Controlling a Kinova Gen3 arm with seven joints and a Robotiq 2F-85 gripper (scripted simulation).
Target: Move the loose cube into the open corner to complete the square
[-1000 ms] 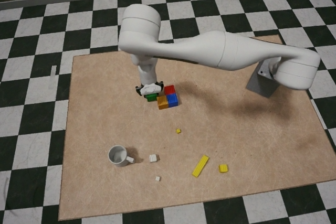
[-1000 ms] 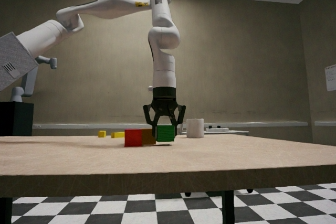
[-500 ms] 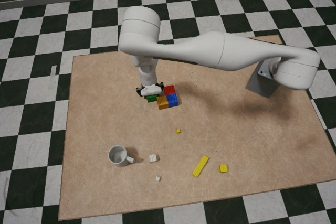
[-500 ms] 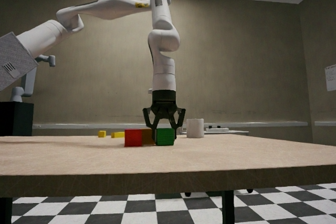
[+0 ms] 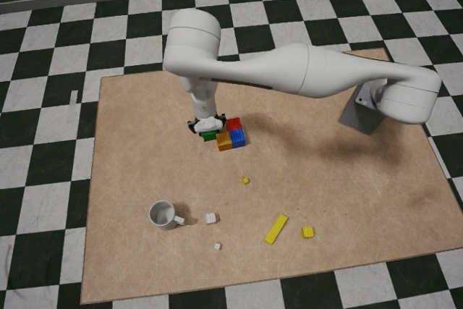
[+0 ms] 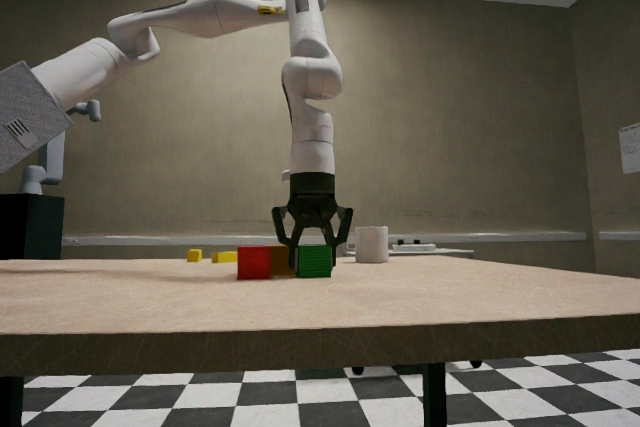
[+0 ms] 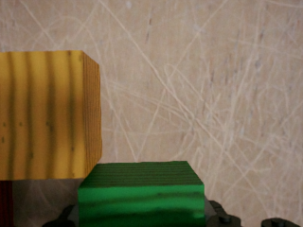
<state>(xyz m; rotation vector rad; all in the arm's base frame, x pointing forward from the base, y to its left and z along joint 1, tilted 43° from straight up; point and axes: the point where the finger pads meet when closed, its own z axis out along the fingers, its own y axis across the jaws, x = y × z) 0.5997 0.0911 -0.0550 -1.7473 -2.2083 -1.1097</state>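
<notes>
My hand is right at the green cube. Also, from my hand: red cube (90 mm behind, 30 mm to the right); then blue cube (110 mm behind, 20 mm to the left); then orange cube (60 mm behind, 30 mm to the left).
</notes>
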